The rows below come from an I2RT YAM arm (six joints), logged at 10 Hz.
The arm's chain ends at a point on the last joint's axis. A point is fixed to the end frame.
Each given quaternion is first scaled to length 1.
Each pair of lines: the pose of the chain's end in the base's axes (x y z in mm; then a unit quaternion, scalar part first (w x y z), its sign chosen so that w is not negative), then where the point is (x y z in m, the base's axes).
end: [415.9 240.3 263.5 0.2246 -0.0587 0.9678 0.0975]
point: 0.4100 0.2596 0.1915
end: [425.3 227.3 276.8 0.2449 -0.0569 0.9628 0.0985]
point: 0.4225 0.2470 0.2048
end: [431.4 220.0 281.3 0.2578 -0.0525 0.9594 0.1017]
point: 0.4306 0.2405 0.2094
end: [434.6 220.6 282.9 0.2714 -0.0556 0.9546 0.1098]
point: 0.4357 0.2423 0.2114
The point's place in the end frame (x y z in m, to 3 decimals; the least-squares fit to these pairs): 0.036 0.008 0.065
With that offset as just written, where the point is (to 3 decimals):
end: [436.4 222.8 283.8 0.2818 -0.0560 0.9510 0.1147]
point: 0.439 0.245 0.213
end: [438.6 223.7 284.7 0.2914 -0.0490 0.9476 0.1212]
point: 0.443 0.247 0.214
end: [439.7 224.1 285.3 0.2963 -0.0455 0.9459 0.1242]
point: 0.445 0.248 0.215
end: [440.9 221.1 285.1 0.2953 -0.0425 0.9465 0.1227]
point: 0.446 0.245 0.215
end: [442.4 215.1 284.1 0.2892 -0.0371 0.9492 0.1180]
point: 0.447 0.239 0.213
